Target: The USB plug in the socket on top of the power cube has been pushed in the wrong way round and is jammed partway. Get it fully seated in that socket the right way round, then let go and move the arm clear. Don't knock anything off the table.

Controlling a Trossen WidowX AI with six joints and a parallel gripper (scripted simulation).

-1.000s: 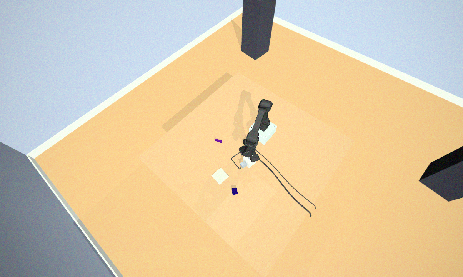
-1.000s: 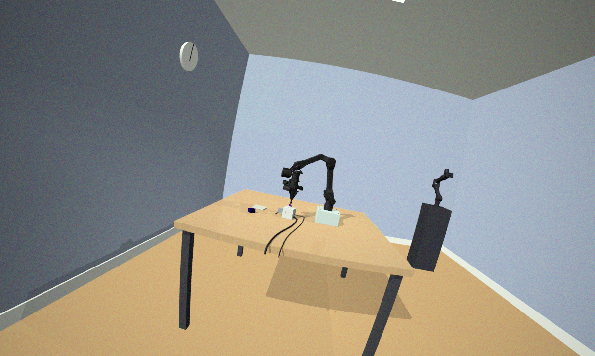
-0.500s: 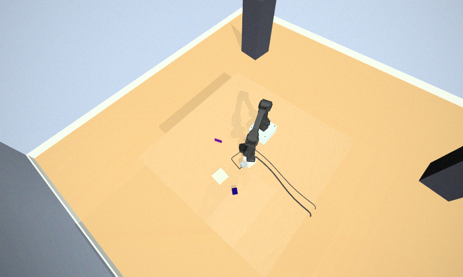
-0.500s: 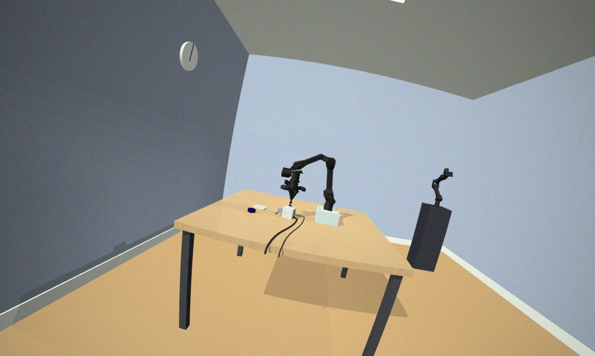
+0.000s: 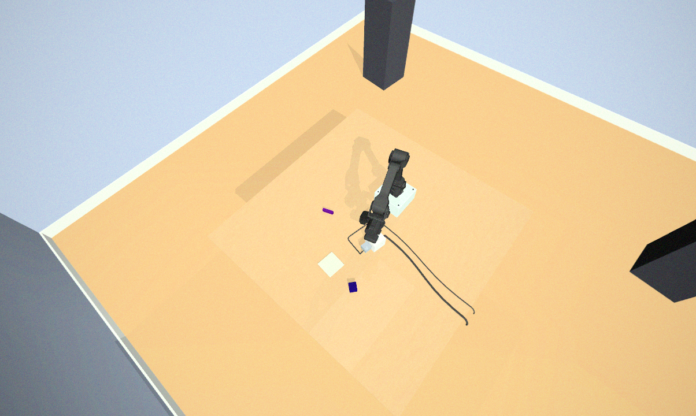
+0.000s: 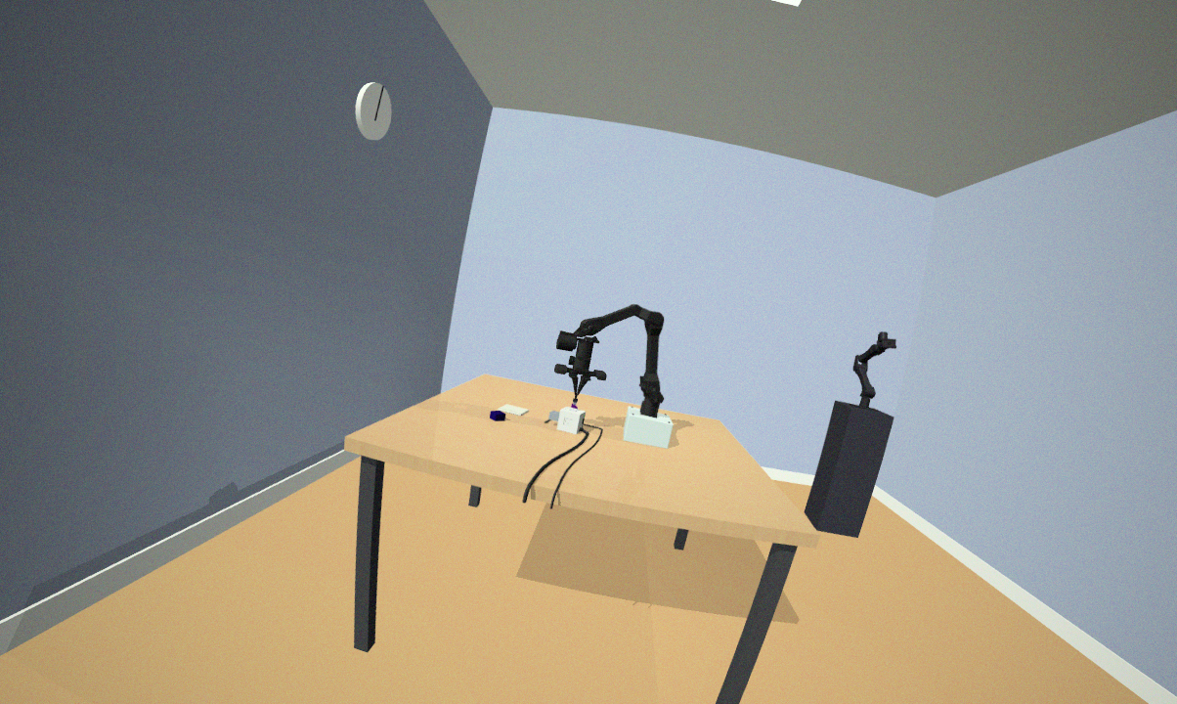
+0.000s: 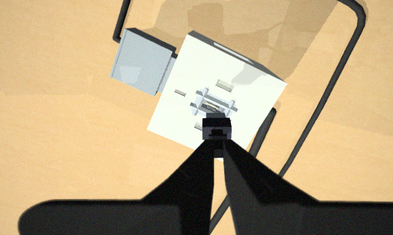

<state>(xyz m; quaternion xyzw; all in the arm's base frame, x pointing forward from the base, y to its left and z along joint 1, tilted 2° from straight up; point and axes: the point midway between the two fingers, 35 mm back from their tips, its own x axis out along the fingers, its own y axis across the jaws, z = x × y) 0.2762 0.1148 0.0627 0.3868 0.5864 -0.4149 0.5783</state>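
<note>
Right now the USB plug is 2 cm below my gripper tip. Also, from my gripper tip: USB socket: 7 cm below; then dark blue block: 26 cm ahead, 10 cm to the left, 12 cm below; then white pad: 25 cm ahead, 7 cm to the right, 13 cm below.
</note>
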